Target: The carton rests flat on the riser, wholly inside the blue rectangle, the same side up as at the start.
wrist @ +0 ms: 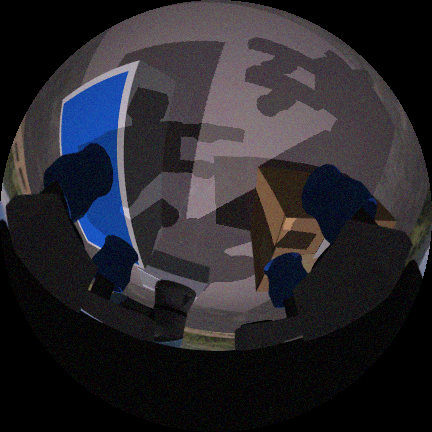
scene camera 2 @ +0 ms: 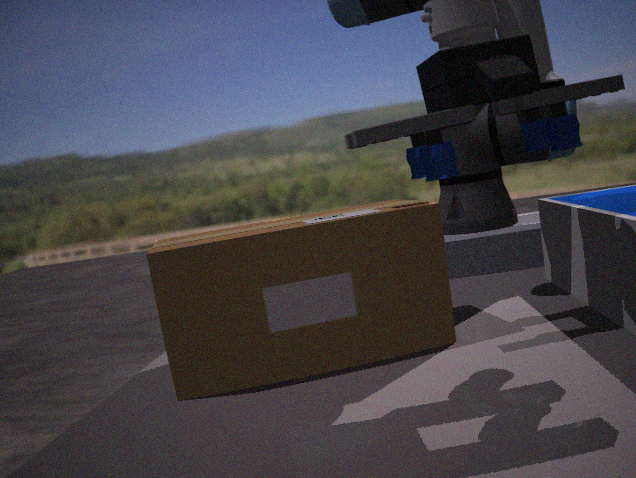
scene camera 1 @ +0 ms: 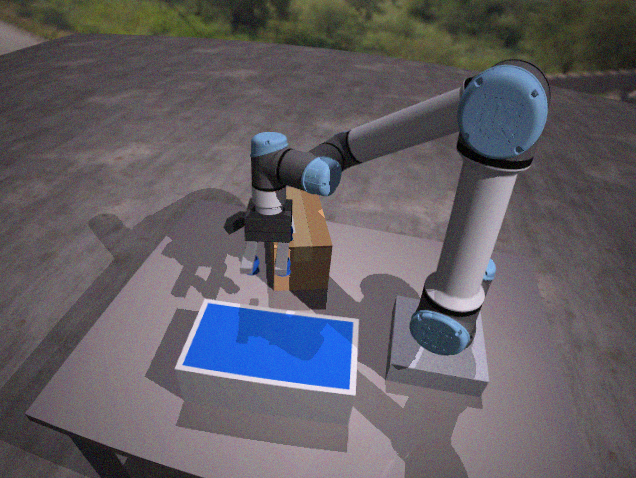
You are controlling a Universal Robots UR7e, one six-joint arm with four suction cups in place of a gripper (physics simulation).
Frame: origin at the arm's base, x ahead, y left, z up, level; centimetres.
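Seen in the pictures: hand at its tool point: [wrist: 201,229] [scene camera 2: 495,161] [scene camera 1: 269,253]; arm's base at its link origin: [wrist: 175,289] [scene camera 2: 477,226].
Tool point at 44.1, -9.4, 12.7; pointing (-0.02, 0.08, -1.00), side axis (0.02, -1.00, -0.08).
Observation:
Pixels of each thing's top centre, then the offset from my tool point to it, as dx, dy, dz. Level surfaces: height alone.
- brown carton at its top centre: [scene camera 2: 287,222] [wrist: 348,257] [scene camera 1: 297,213] -5.4, -23.1, -3.4
- grey riser at its top centre: [wrist: 86,188] [scene camera 1: 272,343] -2.8, +21.3, -7.0
- blue rectangle at its top centre: [wrist: 86,188] [scene camera 1: 272,343] -2.8, +21.3, -7.0
- table at its surface level: dz -19.0
A brown carton [scene camera 1: 311,269] [scene camera 2: 221,313] [wrist: 287,192] stands on the table behind the riser, with a pale label on its long side and another on top. The grey riser [scene camera 1: 267,398] [scene camera 2: 606,262] [wrist: 145,160] carries the blue rectangle [scene camera 1: 231,354] [scene camera 2: 619,199] [wrist: 95,112] with a white border on its top. My gripper [scene camera 1: 270,258] [scene camera 2: 491,148] [wrist: 205,230] has four blue cups. It is tilted, its cup plates above the carton's riser-side end. In scene camera 2 the cups are above the carton's top level, apart from it. I see nothing held. The arm partly hides the carton in scene camera 1.
The arm's grey base block [scene camera 1: 447,372] [scene camera 2: 493,251] [wrist: 180,267] stands on the table [scene camera 1: 128,318] to the right of the riser in scene camera 1. The arm reaches over the table's back part. Shadows of the arm fall on the table and riser.

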